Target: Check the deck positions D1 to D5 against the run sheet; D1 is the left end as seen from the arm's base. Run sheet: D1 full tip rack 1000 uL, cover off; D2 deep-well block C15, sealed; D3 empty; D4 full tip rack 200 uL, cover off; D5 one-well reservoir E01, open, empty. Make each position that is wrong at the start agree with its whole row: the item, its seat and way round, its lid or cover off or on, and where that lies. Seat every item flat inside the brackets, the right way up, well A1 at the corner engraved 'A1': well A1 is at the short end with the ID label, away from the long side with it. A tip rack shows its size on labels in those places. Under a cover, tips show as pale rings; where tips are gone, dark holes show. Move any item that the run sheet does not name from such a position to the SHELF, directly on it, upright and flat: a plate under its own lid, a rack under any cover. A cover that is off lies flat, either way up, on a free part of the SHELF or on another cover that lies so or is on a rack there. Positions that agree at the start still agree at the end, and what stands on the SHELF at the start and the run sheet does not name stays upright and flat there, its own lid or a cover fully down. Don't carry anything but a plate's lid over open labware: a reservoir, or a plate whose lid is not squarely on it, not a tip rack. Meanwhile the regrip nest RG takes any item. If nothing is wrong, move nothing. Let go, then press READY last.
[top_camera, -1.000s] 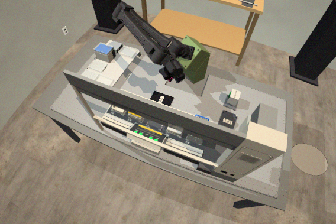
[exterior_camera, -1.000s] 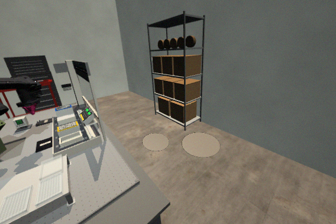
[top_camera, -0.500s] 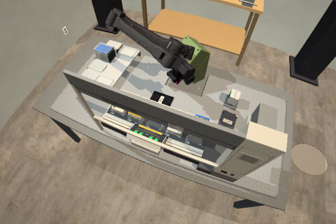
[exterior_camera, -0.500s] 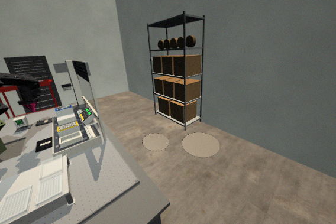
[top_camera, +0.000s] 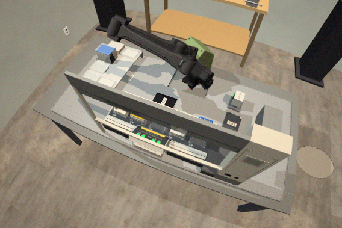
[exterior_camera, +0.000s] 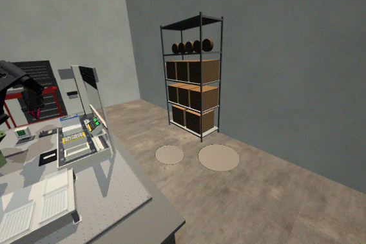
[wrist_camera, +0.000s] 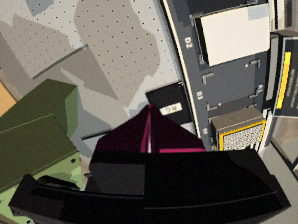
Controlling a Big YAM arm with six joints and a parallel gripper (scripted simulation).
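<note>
Now: hand 27 cm to the right of the button box, 17 cm above it and 16 cm past it. Round my hand: yellow-labelled tip rack 24 cm to the right, 17 cm ahead, 13 cm below; then blue-labelled rack 17 cm ahead, 14 cm to the left, 11 cm below; then black regrip nest 23 cm below, 17 cm to the right.
</note>
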